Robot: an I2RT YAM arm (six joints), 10 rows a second.
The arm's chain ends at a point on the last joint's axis. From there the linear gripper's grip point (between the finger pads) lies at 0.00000 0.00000 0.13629 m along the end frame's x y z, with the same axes.
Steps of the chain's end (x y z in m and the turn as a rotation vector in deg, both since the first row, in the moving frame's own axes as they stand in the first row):
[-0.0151 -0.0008 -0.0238 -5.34 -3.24 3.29]
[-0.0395 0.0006 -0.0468 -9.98 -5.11 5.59]
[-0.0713 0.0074 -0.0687 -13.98 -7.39 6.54]
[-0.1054 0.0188 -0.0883 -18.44 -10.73 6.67]
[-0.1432 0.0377 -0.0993 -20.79 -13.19 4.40]
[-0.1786 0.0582 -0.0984 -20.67 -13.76 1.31]
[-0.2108 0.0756 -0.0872 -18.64 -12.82 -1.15]
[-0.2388 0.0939 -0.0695 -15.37 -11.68 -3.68]
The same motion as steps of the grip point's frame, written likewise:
[-0.0232 0.0116 -0.0246 -5.34 -3.24 3.29]
[-0.0527 0.0236 -0.0494 -9.98 -5.11 5.59]
[-0.0905 0.0392 -0.0739 -13.98 -7.39 6.54]
[-0.1328 0.0601 -0.0976 -18.44 -10.73 6.67]
[-0.1755 0.0844 -0.1117 -20.79 -13.19 4.40]
[-0.2109 0.1055 -0.1110 -20.67 -13.76 1.31]
[-0.2401 0.1191 -0.0977 -18.64 -12.82 -1.15]
[-0.2649 0.1306 -0.0772 -15.37 -11.68 -3.68]

